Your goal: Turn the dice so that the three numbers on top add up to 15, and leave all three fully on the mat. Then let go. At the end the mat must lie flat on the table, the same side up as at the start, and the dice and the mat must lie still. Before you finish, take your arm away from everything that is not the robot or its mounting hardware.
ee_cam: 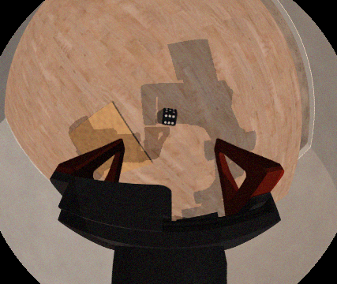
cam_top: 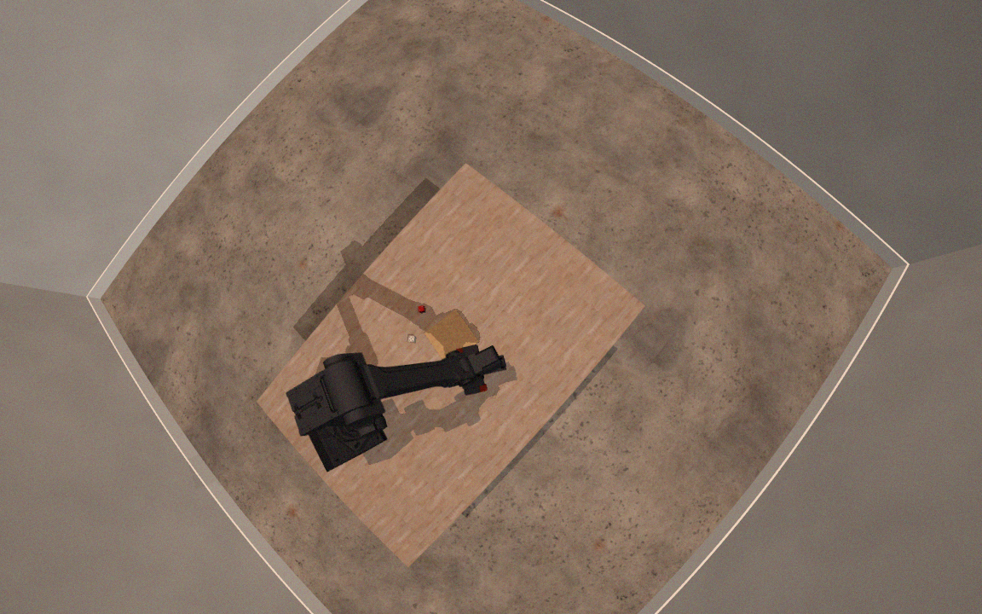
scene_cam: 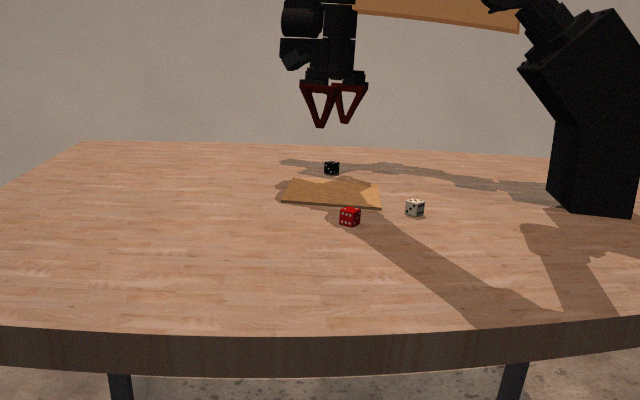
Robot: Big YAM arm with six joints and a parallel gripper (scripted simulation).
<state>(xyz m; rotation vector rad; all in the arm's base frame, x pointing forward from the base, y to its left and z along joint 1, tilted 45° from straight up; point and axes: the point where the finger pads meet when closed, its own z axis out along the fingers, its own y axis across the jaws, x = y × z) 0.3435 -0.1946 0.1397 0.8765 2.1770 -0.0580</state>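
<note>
Now: hand 80 mm above the black die. Round my hand: tan mat 60 mm ahead, 130 mm to the left, 90 mm below; red die 100 mm ahead, 270 mm to the left, 80 mm below; white die 10 mm behind, 260 mm to the left, 80 mm below.
</note>
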